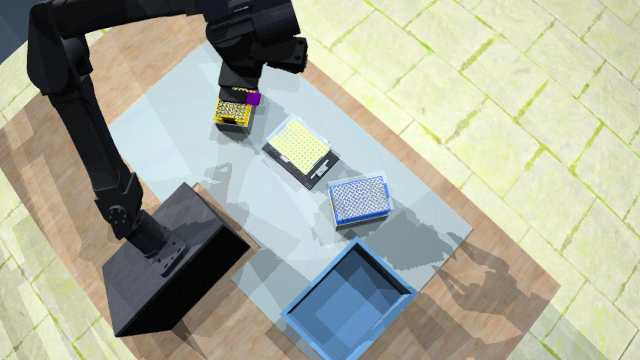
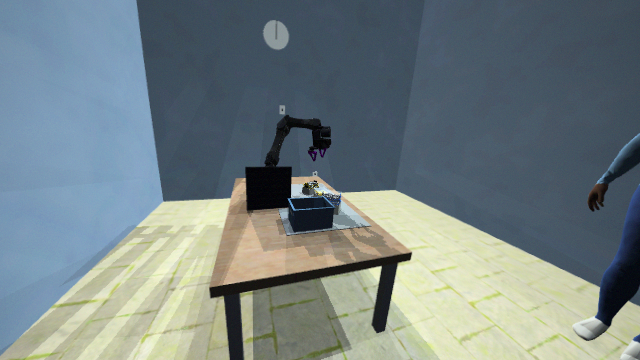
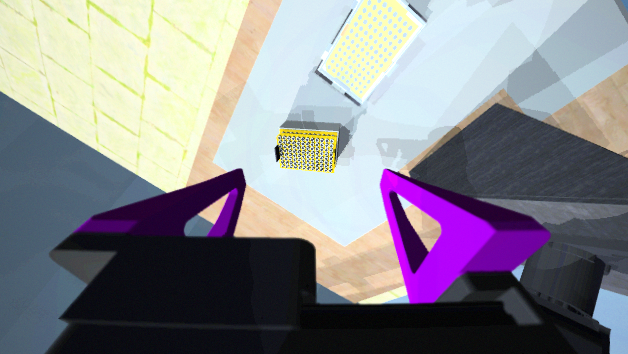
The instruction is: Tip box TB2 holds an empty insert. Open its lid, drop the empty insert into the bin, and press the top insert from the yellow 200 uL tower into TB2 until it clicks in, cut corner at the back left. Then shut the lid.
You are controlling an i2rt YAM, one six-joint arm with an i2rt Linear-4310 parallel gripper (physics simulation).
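Note:
My gripper [image 1: 241, 96] [image 2: 318, 158] [image 3: 313, 176] is open, with wide-apart purple fingers and nothing between them. It hangs high above the mat's far end. The yellow tower [image 1: 233, 111] [image 2: 311, 185] [image 3: 306, 152] stands below it, its top insert full of tips. A tip box [image 1: 300, 147] [image 3: 372, 47] with a yellow, tipless insert and a dark base stands beside the tower, matching TB2; its label is unreadable. Its clear lid looks shut, with a latch tab [image 1: 320, 170] on one side. The blue bin [image 1: 322, 278] [image 2: 310, 220] is open and empty.
A blue-framed tip rack [image 1: 359, 200] stands between the tip box and the bin. The dark pedestal [image 1: 175, 235] [image 2: 268, 188] [image 3: 530, 155] carries the arm beside the grey mat [image 1: 160, 115]. A person [image 2: 620, 250] stands on the floor at the right.

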